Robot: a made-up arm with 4 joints.
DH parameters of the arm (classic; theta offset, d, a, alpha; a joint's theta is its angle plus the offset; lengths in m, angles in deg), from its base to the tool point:
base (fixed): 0 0.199 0 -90
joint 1: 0 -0.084 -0.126 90
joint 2: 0 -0.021 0.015 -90
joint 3: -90 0.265 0.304 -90
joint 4: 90 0.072 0.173 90
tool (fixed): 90 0.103 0 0
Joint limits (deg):
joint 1: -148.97..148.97
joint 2: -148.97..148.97
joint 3: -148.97..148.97
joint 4: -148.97..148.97
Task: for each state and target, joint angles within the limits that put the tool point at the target. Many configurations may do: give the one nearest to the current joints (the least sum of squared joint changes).
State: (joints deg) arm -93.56 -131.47 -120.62 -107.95
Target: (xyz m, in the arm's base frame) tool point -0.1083 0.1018 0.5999
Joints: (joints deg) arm -107.68 -107.11 -101.42 -137.71
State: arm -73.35 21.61 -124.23 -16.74
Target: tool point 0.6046 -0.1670 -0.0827
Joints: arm -124.44 43.33 -136.78 -54.16
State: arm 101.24 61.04 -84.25 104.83
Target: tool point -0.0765 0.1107 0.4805
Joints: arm 63.85 19.44 -87.55 112.77
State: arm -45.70 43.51 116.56 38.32
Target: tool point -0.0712 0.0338 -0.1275
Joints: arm -13.06 65.42 148.97 36.31
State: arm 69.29 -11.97 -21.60 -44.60
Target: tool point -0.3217 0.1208 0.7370
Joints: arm 33.82 8.46 -63.64 -59.91
